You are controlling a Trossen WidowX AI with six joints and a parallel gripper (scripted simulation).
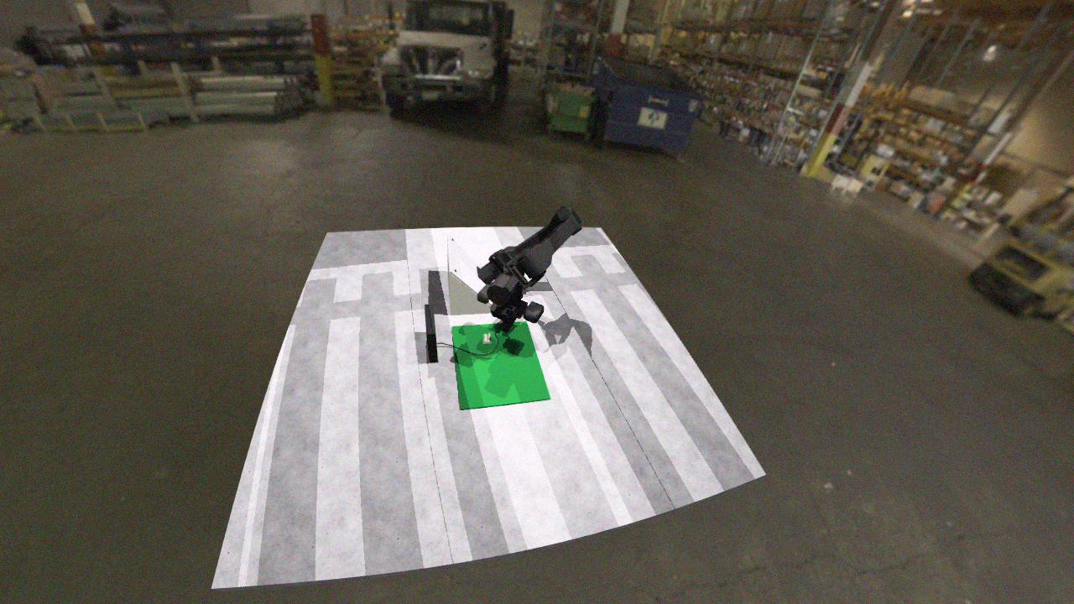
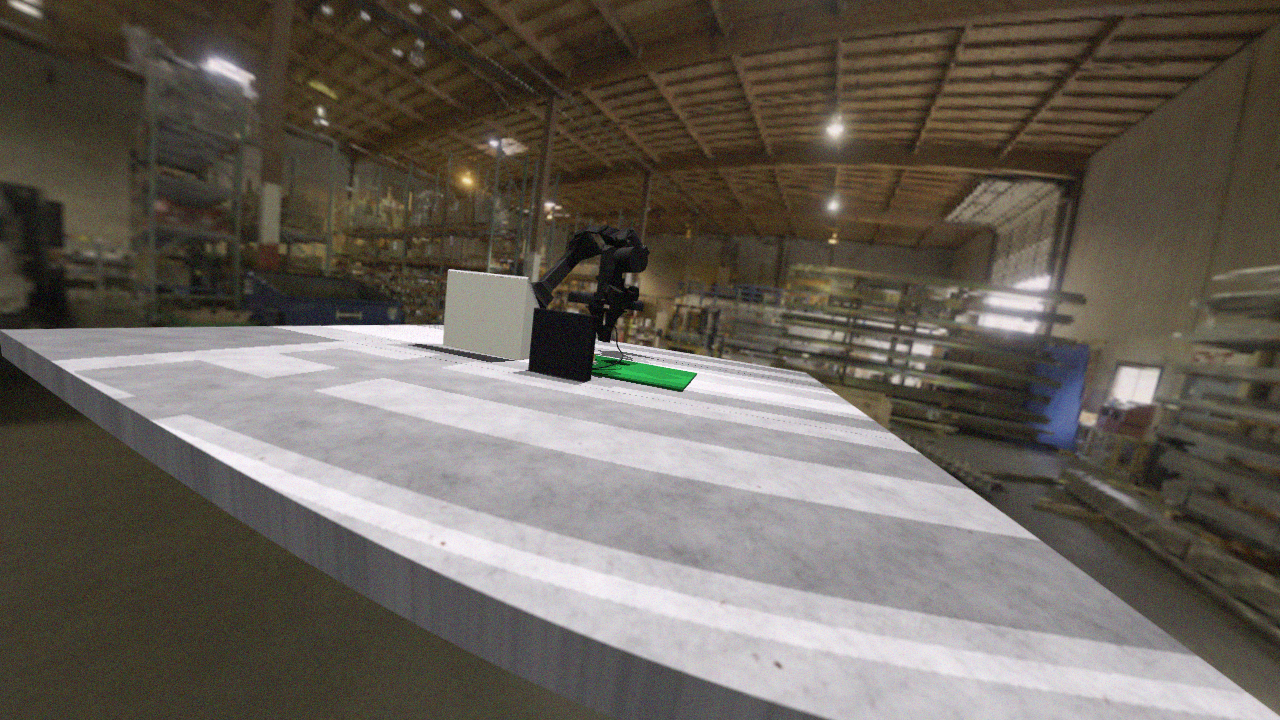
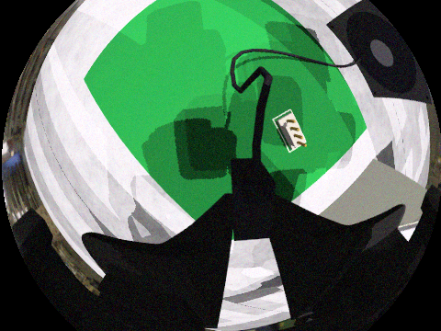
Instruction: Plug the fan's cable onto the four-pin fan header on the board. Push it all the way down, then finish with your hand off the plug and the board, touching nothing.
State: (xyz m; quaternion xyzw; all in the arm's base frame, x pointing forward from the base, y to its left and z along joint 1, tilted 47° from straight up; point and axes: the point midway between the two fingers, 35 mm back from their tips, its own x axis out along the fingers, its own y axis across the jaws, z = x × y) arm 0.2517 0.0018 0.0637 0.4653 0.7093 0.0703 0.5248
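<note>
The black cable lies 2 cm ahead of my gripper tip, 2 cm to the right of it and 1 cm above it. Round my gripper tip: dark fan plug (1 cm ahead, 1 cm above); then green board (8 cm ahead, 4 cm to the right, 8 cm below); then white-framed header (6 cm to the right, 7 cm below).
</note>
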